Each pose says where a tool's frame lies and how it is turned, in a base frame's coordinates. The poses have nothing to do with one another.
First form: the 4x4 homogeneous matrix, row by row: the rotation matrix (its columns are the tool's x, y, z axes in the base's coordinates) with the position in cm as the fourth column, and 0 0 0 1 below. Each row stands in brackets.
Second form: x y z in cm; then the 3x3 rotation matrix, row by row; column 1 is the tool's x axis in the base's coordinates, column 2 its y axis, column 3 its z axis. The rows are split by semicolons. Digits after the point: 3 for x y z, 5 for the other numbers.
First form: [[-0.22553 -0.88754 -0.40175 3.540], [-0.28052 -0.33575 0.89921 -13.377], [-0.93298 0.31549 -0.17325 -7.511], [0 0 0 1]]
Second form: 3.540 -13.377 -7.511; -0.22553 -0.88754 -0.40175; -0.28052 -0.33575 0.89921; -0.93298 0.31549 -0.17325
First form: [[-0.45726 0.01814 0.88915 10.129], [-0.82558 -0.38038 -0.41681 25.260], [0.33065 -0.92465 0.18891 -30.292], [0 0 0 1]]
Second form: 10.129 25.260 -30.292; -0.45726 0.01814 0.88915; -0.82558 -0.38038 -0.41681; 0.33065 -0.92465 0.18891
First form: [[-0.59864 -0.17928 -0.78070 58.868], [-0.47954 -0.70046 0.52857 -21.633], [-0.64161 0.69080 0.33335 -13.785], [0 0 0 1]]
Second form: 58.868 -21.633 -13.785; -0.59864 -0.17928 -0.78070; -0.47954 -0.70046 0.52857; -0.64161 0.69080 0.33335
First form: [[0.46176 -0.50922 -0.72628 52.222], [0.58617 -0.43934 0.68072 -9.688], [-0.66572 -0.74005 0.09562 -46.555], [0 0 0 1]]
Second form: 52.222 -9.688 -46.555; 0.46176 -0.50922 -0.72628; 0.58617 -0.43934 0.68072; -0.66572 -0.74005 0.09562
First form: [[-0.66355 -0.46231 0.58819 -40.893], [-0.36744 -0.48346 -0.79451 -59.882], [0.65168 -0.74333 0.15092 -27.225], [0 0 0 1]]
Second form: -40.893 -59.882 -27.225; -0.66355 -0.46231 0.58819; -0.36744 -0.48346 -0.79451; 0.65168 -0.74333 0.15092
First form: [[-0.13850 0.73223 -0.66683 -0.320], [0.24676 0.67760 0.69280 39.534], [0.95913 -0.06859 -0.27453 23.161], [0 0 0 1]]
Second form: -0.320 39.534 23.161; -0.13850 0.73223 -0.66683; 0.24676 0.67760 0.69280; 0.95913 -0.06859 -0.27453
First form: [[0.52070 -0.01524 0.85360 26.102], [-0.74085 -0.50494 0.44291 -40.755], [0.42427 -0.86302 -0.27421 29.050], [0 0 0 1]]
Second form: 26.102 -40.755 29.050; 0.52070 -0.01524 0.85360; -0.74085 -0.50494 0.44291; 0.42427 -0.86302 -0.27421
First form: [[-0.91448 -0.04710 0.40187 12.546], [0.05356 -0.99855 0.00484 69.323], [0.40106 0.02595 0.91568 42.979], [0 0 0 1]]
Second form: 12.546 69.323 42.979; -0.91448 -0.04710 0.40187; 0.05356 -0.99855 0.00484; 0.40106 0.02595 0.91568
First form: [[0.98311 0.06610 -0.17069 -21.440], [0.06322 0.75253 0.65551 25.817], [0.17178 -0.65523 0.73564 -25.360], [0 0 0 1]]
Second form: -21.440 25.817 -25.360; 0.98311 0.06610 -0.17069; 0.06322 0.75253 0.65551; 0.17178 -0.65523 0.73564
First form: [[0.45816 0.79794 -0.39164 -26.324], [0.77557 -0.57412 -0.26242 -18.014], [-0.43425 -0.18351 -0.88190 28.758], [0 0 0 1]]
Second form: -26.324 -18.014 28.758; 0.45816 0.79794 -0.39164; 0.77557 -0.57412 -0.26242; -0.43425 -0.18351 -0.88190
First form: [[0.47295 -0.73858 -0.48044 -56.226], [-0.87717 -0.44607 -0.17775 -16.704], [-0.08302 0.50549 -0.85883 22.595], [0 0 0 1]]
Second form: -56.226 -16.704 22.595; 0.47295 -0.73858 -0.48044; -0.87717 -0.44607 -0.17775; -0.08302 0.50549 -0.85883
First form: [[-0.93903 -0.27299 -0.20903 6.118], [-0.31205 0.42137 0.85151 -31.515], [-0.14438 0.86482 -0.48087 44.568], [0 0 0 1]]
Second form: 6.118 -31.515 44.568; -0.93903 -0.27299 -0.20903; -0.31205 0.42137 0.85151; -0.14438 0.86482 -0.48087
